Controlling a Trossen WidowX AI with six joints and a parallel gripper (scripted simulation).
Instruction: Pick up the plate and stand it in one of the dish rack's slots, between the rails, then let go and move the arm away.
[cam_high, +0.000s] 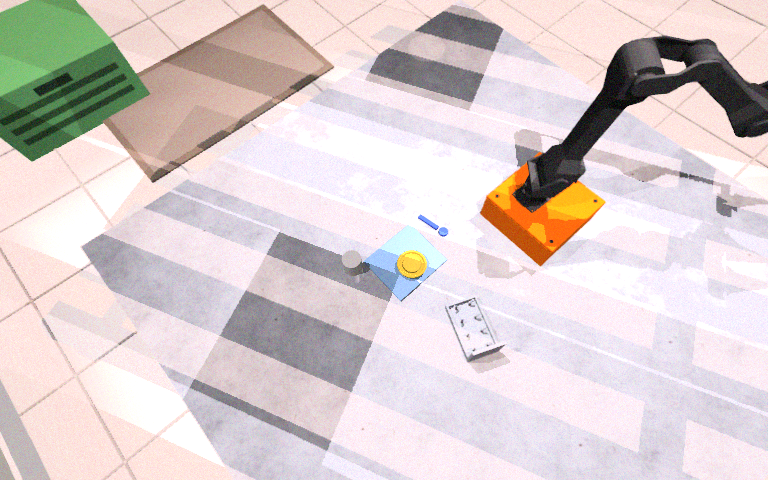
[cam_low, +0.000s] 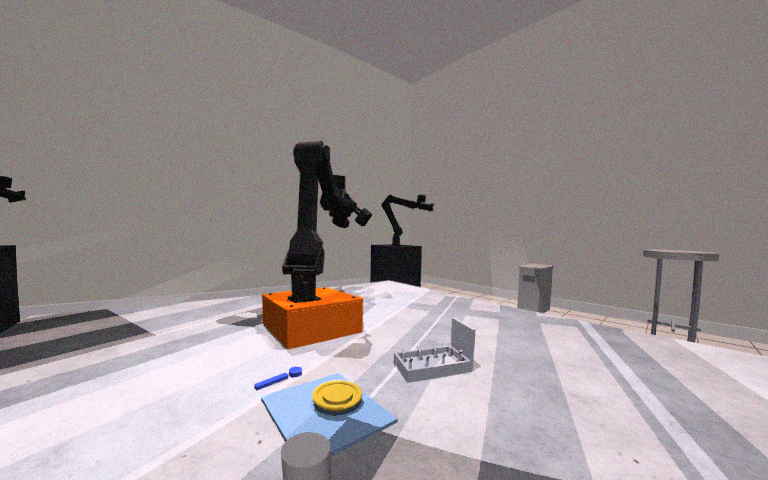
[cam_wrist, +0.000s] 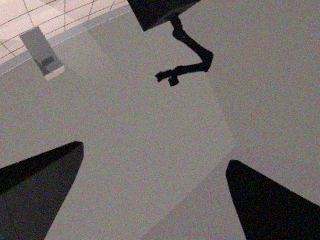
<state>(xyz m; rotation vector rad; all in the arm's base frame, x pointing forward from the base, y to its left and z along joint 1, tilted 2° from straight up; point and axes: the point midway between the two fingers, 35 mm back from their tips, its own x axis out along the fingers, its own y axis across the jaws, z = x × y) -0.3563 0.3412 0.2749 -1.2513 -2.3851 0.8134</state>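
Right now my gripper tip is 690 mm short of the yellow plate, 430 mm to the left of it and 330 mm above it. The rest, counted from my gripper tip: grey dish rack 680 mm ahead, 230 mm to the right, 320 mm below; then blue spoon 580 mm ahead, 470 mm to the right, 340 mm below; then white cylinder 800 mm ahead, 510 mm to the right, 320 mm below.
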